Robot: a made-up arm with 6 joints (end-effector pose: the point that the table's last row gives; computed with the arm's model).
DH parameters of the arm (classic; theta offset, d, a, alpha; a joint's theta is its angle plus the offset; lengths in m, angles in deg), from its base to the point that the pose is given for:
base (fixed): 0 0.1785 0 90
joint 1: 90 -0.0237 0.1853 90
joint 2: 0 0.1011 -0.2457 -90
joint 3: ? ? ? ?
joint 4: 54.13 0 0.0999 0
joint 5: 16.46 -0.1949 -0.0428 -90
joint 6: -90 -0.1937 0.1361 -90
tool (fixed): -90 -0.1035 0 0
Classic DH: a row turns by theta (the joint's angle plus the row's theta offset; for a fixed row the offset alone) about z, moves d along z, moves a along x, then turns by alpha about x.
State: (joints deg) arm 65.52 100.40 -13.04 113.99 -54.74 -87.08
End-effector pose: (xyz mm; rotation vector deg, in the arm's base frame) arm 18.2 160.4 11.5 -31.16 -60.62 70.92
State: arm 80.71 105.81 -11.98 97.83 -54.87 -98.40
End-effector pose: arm 61.5 227.0 17.0 -32.83 -85.52 50.33
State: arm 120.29 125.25 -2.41 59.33 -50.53 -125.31
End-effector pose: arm 77.3 380.4 48.1 -9.85 -126.46 5.57
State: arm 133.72 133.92 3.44 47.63 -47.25 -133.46
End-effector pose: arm 64.9 422.7 17.0 2.79 -131.59 -0.56
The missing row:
joint 3: 70.59 0 0.1243 180
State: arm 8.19 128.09 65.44 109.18 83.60 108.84
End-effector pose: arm 245.2 240.3 391.7 -62.34 -147.75 -29.22
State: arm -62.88 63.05 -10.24 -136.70 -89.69 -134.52
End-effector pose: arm -139.8 -56.4 51.2 51.26 1.14 136.93
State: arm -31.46 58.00 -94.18 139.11 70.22 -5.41
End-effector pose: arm 37.9 377.9 17.5 36.94 -20.79 -41.37
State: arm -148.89 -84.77 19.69 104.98 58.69 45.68
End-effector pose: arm -80.0 -60.3 -107.4 130.36 -58.78 20.00
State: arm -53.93 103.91 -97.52 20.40 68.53 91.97
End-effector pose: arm 384.6 311.5 -81.9 0.37 -126.26 -16.74
